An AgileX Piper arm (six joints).
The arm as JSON. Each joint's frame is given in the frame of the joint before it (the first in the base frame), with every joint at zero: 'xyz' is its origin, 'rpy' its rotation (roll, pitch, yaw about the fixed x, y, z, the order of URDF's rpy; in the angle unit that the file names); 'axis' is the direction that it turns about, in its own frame. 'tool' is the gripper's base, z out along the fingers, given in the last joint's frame.
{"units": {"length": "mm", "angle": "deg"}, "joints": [
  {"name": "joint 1", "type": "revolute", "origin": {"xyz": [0.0, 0.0, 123.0], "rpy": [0.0, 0.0, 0.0]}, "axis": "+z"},
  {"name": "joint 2", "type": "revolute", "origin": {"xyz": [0.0, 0.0, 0.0], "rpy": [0.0, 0.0, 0.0]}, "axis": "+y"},
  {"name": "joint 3", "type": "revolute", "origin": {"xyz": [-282.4, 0.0, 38.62], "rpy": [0.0, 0.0, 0.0]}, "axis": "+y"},
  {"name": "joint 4", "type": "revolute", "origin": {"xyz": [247.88, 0.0, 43.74], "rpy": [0.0, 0.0, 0.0]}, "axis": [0.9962, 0.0, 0.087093]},
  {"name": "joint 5", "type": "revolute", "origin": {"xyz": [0.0, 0.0, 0.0], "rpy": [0.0, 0.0, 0.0]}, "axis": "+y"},
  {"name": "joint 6", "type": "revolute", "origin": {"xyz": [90.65, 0.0, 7.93], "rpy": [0.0, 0.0, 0.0]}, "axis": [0.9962, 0.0, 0.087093]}
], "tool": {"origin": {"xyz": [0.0, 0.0, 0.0], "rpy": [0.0, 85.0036, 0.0]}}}
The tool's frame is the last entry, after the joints.
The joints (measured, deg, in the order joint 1, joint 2, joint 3, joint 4, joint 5, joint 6), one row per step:
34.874 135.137 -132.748 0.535 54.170 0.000
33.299 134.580 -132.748 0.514 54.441 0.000
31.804 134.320 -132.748 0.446 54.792 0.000
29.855 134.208 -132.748 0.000 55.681 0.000
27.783 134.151 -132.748 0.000 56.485 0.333
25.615 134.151 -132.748 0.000 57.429 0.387
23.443 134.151 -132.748 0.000 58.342 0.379
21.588 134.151 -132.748 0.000 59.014 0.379
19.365 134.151 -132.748 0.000 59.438 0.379
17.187 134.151 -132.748 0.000 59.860 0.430
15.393 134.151 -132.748 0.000 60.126 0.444
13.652 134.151 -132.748 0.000 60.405 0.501
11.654 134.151 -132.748 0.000 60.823 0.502
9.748 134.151 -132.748 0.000 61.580 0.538
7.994 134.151 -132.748 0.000 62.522 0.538
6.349 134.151 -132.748 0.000 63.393 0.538
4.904 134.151 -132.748 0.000 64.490 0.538
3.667 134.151 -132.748 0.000 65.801 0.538
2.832 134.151 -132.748 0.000 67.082 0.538
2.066 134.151 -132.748 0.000 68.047 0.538
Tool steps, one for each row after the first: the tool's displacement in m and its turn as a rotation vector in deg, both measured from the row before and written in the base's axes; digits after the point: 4 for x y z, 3 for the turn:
0.0069 -0.0131 0.0049 0.143 -0.249 -1.574
0.0066 -0.0123 0.0021 -0.106 0.040 -1.496
0.0084 -0.0167 0.0002 -0.781 0.439 -1.973
0.0082 -0.0173 -0.0003 -0.183 0.752 -2.336
0.0079 -0.0184 -0.0009 -0.395 0.858 -2.211
0.0072 -0.0186 -0.0008 -0.383 0.829 -2.165
0.0057 -0.0160 -0.0006 -0.257 0.621 -1.855
0.0066 -0.0193 -0.0004 -0.148 0.397 -2.223
0.0057 -0.0191 -0.0004 -0.105 0.410 -2.220
0.0043 -0.0158 -0.0002 -0.067 0.258 -1.806
0.0036 -0.0155 -0.0002 -0.040 0.278 -1.789
0.0035 -0.0179 -0.0004 -0.091 0.408 -1.999
0.0022 -0.0173 -0.0006 -0.122 0.747 -1.936
0.0012 -0.0160 -0.0008 -0.145 0.931 -1.754
0.0007 -0.0150 -0.0007 -0.109 0.864 -1.645
-0.0002 -0.0132 -0.0009 -0.108 1.092 -1.445
-0.0010 -0.0113 -0.0010 -0.098 1.307 -1.237
-0.0014 -0.0076 -0.0009 -0.073 1.279 -0.835
-0.0011 -0.0069 -0.0007 -0.041 0.964 -0.766

